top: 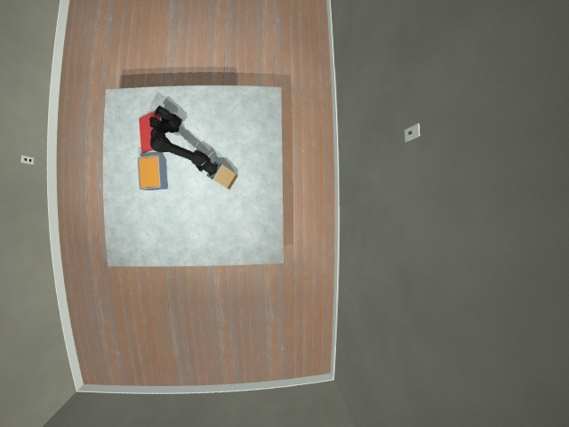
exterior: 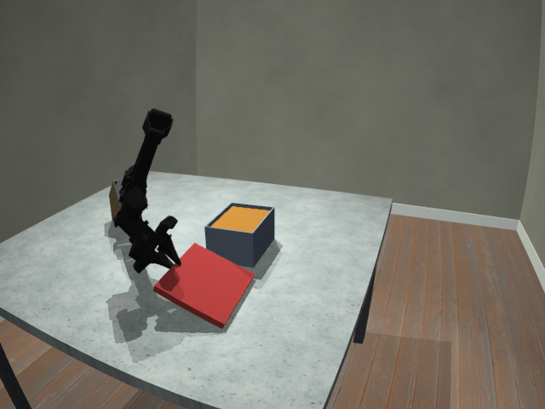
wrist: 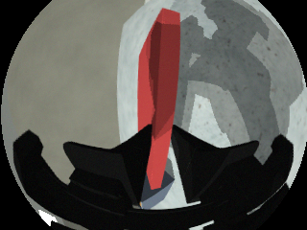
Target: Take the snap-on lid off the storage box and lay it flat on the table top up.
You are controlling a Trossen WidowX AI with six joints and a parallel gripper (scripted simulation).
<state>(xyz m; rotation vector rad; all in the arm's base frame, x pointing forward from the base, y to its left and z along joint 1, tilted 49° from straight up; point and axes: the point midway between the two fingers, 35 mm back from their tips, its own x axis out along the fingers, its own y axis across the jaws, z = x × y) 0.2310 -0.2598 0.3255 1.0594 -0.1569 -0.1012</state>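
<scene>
The red lid lies 10 cm ahead of my hand, 2 cm to the right of it and 5 cm below it. The rest, counted from my hand: storage box: 16 cm ahead, 26 cm to the left, 4 cm below.
</scene>
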